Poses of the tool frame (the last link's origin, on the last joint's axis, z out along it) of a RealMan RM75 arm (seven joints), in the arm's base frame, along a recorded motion.
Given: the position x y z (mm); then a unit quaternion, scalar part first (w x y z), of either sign.
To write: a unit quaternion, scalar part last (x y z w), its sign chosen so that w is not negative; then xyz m. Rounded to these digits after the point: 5 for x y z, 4 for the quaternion.
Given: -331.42 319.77 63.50 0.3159 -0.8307 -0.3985 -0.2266
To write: -0.8307 -0.3985 -0.2266 0.3159 -0.33142 0.31977 0.06350
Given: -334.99 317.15 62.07 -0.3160 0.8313 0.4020 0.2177
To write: -0.8313 -0.4020 -0.2177 0.3160 -0.33499 0.31715 0.06207
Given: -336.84 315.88 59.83 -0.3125 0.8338 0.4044 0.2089
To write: -0.8338 -0.4044 -0.2089 0.3125 -0.33684 0.31588 0.05983
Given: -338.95 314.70 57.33 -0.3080 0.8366 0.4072 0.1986
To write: -0.8366 -0.4072 -0.1986 0.3080 -0.33895 0.31470 0.05733
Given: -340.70 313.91 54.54 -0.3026 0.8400 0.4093 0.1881
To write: -0.8400 -0.4093 -0.1881 0.3026 -0.34070 0.31391 0.05454
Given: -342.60 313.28 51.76 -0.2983 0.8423 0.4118 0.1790
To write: -0.8423 -0.4118 -0.1790 0.2983 -0.34260 0.31328 0.05176
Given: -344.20 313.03 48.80 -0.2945 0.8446 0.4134 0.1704
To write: -0.8446 -0.4134 -0.1704 0.2945 -0.34420 0.31303 0.04880
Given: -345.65 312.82 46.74 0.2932 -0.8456 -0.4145 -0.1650
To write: -0.8456 -0.4145 -0.1650 0.2932 -0.34565 0.31282 0.04674
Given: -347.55 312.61 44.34 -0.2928 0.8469 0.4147 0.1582
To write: -0.8469 -0.4147 -0.1582 0.2928 -0.34755 0.31261 0.04434
